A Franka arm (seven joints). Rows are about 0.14 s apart.
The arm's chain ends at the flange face. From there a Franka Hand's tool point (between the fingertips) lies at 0.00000 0.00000 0.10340 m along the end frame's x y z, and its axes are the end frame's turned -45 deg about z.
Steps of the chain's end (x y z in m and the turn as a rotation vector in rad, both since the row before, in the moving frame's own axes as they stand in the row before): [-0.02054, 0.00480, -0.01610, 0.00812, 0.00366, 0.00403]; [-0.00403, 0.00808, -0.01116, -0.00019, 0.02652, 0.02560]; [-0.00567, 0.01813, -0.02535, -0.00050, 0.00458, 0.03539]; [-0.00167, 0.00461, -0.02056, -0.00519, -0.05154, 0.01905]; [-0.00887, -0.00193, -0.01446, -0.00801, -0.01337, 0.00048]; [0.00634, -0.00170, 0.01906, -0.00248, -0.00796, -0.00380]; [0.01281, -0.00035, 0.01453, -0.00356, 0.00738, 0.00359]
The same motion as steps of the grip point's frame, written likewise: [-0.01706, -0.01145, -0.01610, 0.00315, 0.00833, 0.00403]; [-0.00666, 0.00484, -0.01120, -0.01889, 0.01862, 0.02560]; [-0.01654, 0.00919, -0.02535, -0.00359, 0.00288, 0.03539]; [-0.00855, -0.00135, -0.02070, 0.03277, -0.04011, 0.01905]; [-0.00647, -0.00803, -0.01447, 0.00379, -0.01512, 0.00048]; [0.00492, 0.00288, 0.01906, 0.00387, -0.00738, -0.00380]; [0.00958, 0.00961, 0.01453, -0.00774, 0.00270, 0.00359]
